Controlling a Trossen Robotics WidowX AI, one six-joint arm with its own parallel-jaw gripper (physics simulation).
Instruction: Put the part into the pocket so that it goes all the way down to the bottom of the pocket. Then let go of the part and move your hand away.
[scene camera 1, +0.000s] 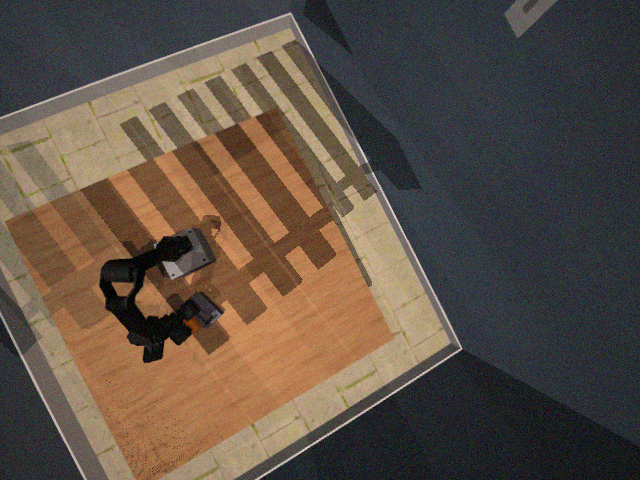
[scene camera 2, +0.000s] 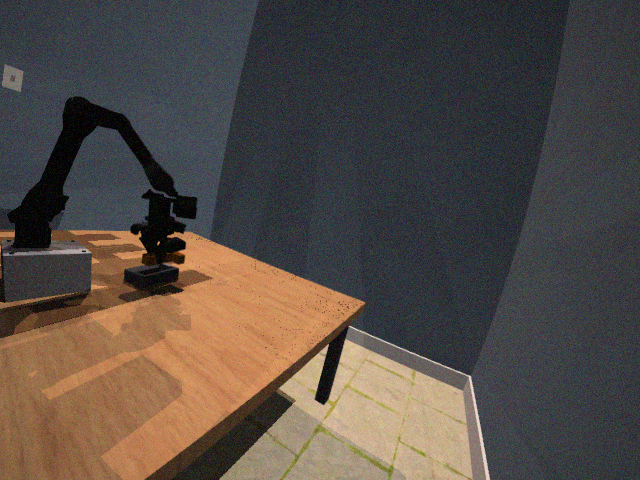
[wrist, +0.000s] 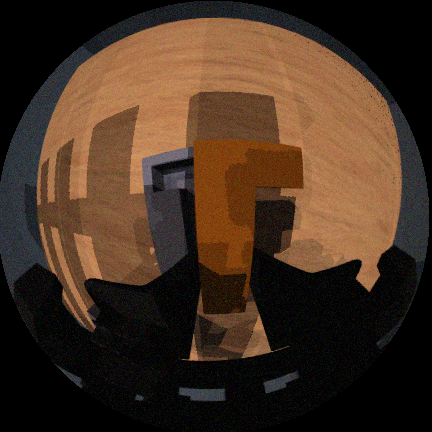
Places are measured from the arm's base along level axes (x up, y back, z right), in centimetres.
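Pixels of known places: gripper, fingertip midpoint: (scene camera 2: 156, 261) (wrist: 221, 249); arm's base, origin of the base link: (scene camera 1: 182, 245) (scene camera 2: 31, 245).
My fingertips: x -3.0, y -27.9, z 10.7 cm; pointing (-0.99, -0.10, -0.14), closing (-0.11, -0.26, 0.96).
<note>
For each thing: its top centre in the pictures, then the offset to it from my fingertips. Level surfaces: height alone.
- orange L-shaped piece, middle of its top: (wrist: 251, 247) (scene camera 2: 164, 253) (scene camera 1: 184, 323) dx +3.1, dy -1.9, dz +1.2 cm
- low blue-grey block, middle of its top: (wrist: 184, 215) (scene camera 2: 153, 268) (scene camera 1: 202, 311) dx -3.8, dy -0.9, dz -4.3 cm
- wooden table, its level: dx -7.4 cm
The part, an orange L-shaped piece (scene camera 1: 192, 324) (scene camera 2: 148, 259) (wrist: 215, 190), is held in my gripper (scene camera 1: 187, 316) (scene camera 2: 163, 252) (wrist: 221, 249), whose black fingers are shut on its long arm. The pocket is a recess in a low blue-grey block (scene camera 1: 212, 316) (scene camera 2: 156, 279) (wrist: 168, 155). In the wrist view the block shows to the left of the part, and the part hides its right side. In scene camera 2 the part is over the far side of the block, above its rim. Whether they touch is hidden.
The arm's grey base box (scene camera 1: 199, 256) (scene camera 2: 49, 276) stands on the wooden table (scene camera 1: 289, 335) (scene camera 2: 248, 330) (wrist: 330, 100). The black arm arches from it over to the block. The table's corner and edge show at the right in scene camera 2. Striped shadows cross the table.
</note>
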